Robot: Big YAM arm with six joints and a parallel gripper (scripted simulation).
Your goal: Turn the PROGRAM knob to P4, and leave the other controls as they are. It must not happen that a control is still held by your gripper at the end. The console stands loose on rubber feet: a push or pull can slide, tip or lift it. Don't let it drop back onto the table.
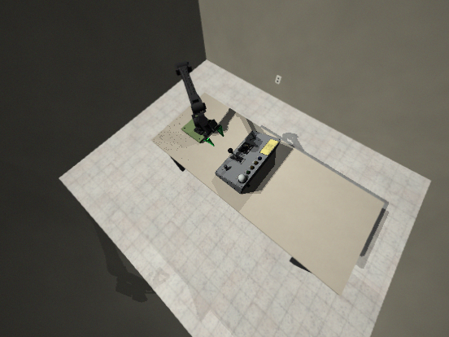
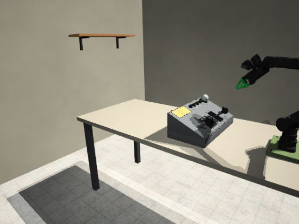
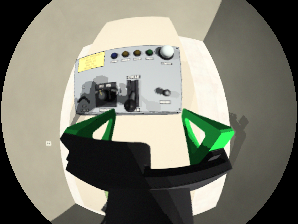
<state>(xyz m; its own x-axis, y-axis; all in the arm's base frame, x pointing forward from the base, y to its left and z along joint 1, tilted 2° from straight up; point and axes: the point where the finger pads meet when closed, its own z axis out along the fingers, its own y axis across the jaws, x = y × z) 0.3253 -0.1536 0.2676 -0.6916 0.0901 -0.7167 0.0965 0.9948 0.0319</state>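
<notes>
Now: hand 16 cm short of the grey console, 11 cm to the right of it and 22 cm above it. The rest, counted from my hand: toggle: 14 cm ahead, 29 cm to the left, 20 cm below; black lever: 10 cm ahead, 5 cm to the left, 18 cm below.
</notes>
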